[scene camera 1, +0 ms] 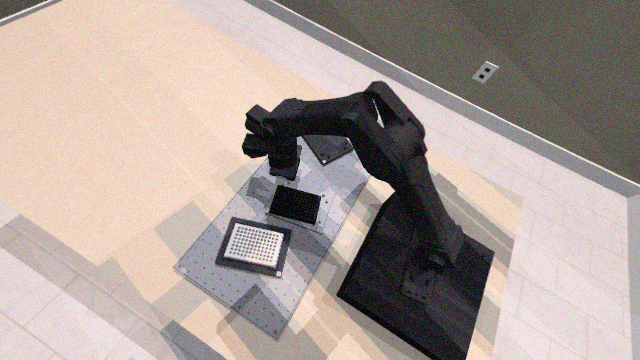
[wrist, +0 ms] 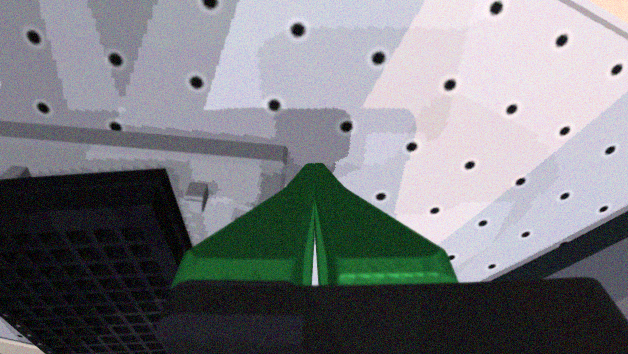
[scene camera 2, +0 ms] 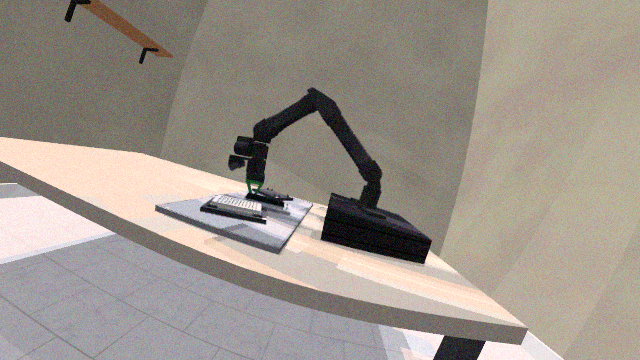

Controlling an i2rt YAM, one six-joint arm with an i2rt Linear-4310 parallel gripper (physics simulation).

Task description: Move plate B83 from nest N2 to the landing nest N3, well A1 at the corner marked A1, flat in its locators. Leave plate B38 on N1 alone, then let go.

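Note:
The black plate (scene camera 1: 295, 204) (scene camera 2: 265, 199) (wrist: 90, 260), apparently B83, lies on the light grey middle nest (scene camera 1: 325, 212) (wrist: 200, 146). A bare strip and small locators of that nest show beside the plate. The white plate (scene camera 1: 254, 245) (scene camera 2: 235, 203), apparently B38, sits in a dark nest (scene camera 1: 222, 250). No labels are readable. The dark nest at the back (scene camera 1: 325, 146), partly hidden by the arm, shows no plate and has a white corner mark. My gripper (scene camera 2: 254, 193) (wrist: 314, 177) is shut and empty, its green fingertips low beside the black plate; scene camera 1 hides the fingertips.
A perforated metal base board (scene camera 1: 210, 280) (scene camera 2: 240, 236) (wrist: 450, 120) carries the nests on the wooden table (scene camera 1: 125, 125) (scene camera 2: 125, 170). The arm's black pedestal (scene camera 1: 380, 280) (scene camera 2: 375, 232) stands beside the board. A wooden wall shelf (scene camera 2: 125, 27) hangs far behind.

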